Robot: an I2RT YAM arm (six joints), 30 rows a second.
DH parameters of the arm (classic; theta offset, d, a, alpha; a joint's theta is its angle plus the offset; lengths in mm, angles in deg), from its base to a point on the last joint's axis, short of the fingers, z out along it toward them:
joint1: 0 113.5 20 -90
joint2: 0 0 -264 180
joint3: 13.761 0 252.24 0
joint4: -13.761 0 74 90
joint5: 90 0 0 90
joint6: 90 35.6 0 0
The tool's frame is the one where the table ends.
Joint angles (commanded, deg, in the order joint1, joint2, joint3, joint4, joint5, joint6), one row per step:
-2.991 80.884 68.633 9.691 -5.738 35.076
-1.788 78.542 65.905 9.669 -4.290 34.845
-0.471 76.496 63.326 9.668 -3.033 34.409
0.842 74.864 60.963 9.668 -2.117 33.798
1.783 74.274 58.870 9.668 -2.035 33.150
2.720 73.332 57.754 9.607 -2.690 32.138
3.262 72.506 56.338 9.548 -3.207 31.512
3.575 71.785 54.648 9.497 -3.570 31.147
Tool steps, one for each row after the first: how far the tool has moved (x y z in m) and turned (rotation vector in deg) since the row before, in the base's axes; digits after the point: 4 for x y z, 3 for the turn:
-0.0103 0.0066 -0.0044 -0.283 0.400 -0.232
-0.0091 0.0069 -0.0054 -0.495 0.516 0.087
-0.0074 0.0067 -0.0065 -0.673 0.701 0.440
-0.0031 0.0050 -0.0102 -0.686 1.464 0.916
-0.0045 0.0053 -0.0024 -0.946 0.156 1.692
-0.0041 0.0030 -0.0049 -0.596 0.586 1.124
-0.0037 0.0016 -0.0072 -0.375 0.978 0.718

